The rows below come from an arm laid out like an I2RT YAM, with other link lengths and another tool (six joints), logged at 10 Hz.
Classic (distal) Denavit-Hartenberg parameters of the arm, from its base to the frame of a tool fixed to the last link. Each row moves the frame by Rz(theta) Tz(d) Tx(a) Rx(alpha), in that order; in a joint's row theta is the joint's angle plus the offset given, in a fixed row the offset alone. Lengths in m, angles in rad.
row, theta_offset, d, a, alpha
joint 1, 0, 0.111, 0.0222, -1.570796
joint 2, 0, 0, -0.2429, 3.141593
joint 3, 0.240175, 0, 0.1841, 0
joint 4, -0.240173, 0.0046, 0.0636, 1.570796
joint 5, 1.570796, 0.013, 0, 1.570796
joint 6, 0.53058, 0.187, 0.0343, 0.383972
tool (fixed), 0, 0.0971, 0, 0
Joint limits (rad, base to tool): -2.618..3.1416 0..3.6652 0..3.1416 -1.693..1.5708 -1.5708..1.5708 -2.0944..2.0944
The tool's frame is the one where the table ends.
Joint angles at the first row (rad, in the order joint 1, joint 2, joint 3, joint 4, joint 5, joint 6):
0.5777 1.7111 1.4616 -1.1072 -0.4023 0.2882
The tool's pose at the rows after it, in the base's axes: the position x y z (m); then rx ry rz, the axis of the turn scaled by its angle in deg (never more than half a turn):
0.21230 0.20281 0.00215 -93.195 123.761 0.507
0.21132 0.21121 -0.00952 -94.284 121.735 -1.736
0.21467 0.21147 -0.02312 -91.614 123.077 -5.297
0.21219 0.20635 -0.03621 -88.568 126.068 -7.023
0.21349 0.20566 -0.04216 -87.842 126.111 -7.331
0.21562 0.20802 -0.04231 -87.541 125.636 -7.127
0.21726 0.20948 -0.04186 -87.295 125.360 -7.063
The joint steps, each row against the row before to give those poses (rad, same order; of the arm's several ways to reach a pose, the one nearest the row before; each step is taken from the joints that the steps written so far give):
0.0752 0.0000 -0.0462 0.0336 0.0935 0.0775
0.0641 0.0000 -0.0625 0.0885 0.0427 0.0377
0.0442 0.0019 -0.0714 0.0984 0.0569 0.0816
0.0145 0.0000 -0.0690 0.0713 0.0251 0.0691
0.0000 0.0000 -0.0358 0.0435 0.0054 0.0072
0.0000 0.0000 -0.0046 0.0145 -0.0008 -0.0011
0.0000 0.0000 0.0000 0.0065 0.0004 0.0000

